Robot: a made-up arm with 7 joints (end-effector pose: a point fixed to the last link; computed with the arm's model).
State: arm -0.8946 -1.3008 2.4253 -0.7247 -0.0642 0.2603 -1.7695
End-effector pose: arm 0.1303 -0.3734 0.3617 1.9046 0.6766 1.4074
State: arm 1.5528 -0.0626 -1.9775 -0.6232 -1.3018 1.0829 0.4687
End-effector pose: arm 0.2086 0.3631 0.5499 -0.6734 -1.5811 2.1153
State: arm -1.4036 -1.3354 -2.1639 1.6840 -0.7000 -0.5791 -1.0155
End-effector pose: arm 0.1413 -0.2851 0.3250 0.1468 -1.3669 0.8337
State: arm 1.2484 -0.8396 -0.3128 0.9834 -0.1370 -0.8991 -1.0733
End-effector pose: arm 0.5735 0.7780 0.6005 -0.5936 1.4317 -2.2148
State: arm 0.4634 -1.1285 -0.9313 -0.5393 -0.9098 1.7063 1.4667
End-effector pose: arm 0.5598 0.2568 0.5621 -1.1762 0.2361 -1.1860
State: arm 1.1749 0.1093 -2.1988 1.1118 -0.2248 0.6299 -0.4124
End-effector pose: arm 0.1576 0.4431 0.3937 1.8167 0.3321 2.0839
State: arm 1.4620 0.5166 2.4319 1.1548 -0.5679 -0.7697 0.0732
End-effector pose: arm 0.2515 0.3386 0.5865 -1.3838 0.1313 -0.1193
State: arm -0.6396 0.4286 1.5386 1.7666 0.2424 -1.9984 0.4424
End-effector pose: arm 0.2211 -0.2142 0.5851 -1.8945 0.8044 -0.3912
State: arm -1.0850 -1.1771 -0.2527 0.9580 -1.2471 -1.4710 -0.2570
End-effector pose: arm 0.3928 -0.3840 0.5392 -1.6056 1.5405 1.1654
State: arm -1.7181 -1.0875 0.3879 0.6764 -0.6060 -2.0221 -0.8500
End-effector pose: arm -0.1575 -0.5483 0.7637 -0.3163 1.0667 0.6440
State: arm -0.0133 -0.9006 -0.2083 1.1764 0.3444 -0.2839 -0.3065
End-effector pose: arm 0.7922 -0.1927 0.5706 -0.3355 -1.2410 1.1356
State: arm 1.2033 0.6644 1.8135 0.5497 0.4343 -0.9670 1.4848
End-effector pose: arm 0.4670 0.2523 0.4780 -0.1956 1.1401 0.1499
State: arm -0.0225 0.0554 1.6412 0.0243 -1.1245 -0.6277 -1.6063
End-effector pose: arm 0.2878 -0.1799 0.4494 -0.7850 -0.4568 -0.1015
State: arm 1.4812 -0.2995 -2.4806 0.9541 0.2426 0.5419 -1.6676
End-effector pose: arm 0.0911 0.2487 0.2247 1.9849 1.1158 1.4509
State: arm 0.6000 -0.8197 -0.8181 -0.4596 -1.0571 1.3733 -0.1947
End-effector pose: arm 0.4112 0.1620 0.4749 -1.5635 -0.9548 0.4108
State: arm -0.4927 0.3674 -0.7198 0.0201 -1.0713 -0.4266 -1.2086
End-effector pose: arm 0.6031 -0.2246 0.4929 -0.3725 -1.2262 1.1214
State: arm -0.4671 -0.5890 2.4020 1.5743 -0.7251 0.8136 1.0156
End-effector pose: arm 0.3121 -0.1298 0.6067 0.6627 1.4868 2.1222
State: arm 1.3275 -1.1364 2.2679 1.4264 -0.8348 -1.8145 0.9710
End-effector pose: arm 0.3856 0.4584 0.8455 -1.4168 0.2318 -1.6088
